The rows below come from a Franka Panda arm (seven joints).
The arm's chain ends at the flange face. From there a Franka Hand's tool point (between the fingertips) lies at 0.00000 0.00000 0.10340 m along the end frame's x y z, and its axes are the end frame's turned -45 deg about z.
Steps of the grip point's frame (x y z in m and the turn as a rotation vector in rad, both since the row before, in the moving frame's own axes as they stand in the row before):
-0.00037 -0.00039 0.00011 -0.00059 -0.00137 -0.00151
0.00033 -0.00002 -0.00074 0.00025 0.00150 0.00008
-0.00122 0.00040 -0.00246 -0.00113 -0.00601 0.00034
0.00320 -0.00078 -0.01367 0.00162 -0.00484 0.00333
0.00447 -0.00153 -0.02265 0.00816 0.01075 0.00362
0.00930 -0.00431 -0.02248 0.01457 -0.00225 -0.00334
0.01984 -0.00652 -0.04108 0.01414 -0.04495 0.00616
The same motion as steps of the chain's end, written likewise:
-0.00048 -0.00016 0.00011 -0.00139 -0.00055 -0.00151
0.00013 -0.00012 -0.00074 0.00124 0.00088 0.00008
-0.00022 0.00062 -0.00246 -0.00505 -0.00345 0.00034
0.00218 -0.00305 -0.01367 -0.00228 -0.00457 0.00333
0.00189 -0.00286 -0.02264 0.01337 0.00183 0.00362
0.00476 -0.00873 -0.02247 0.00871 -0.01189 -0.00334
0.01374 -0.02088 -0.04097 -0.02179 -0.04178 0.00616

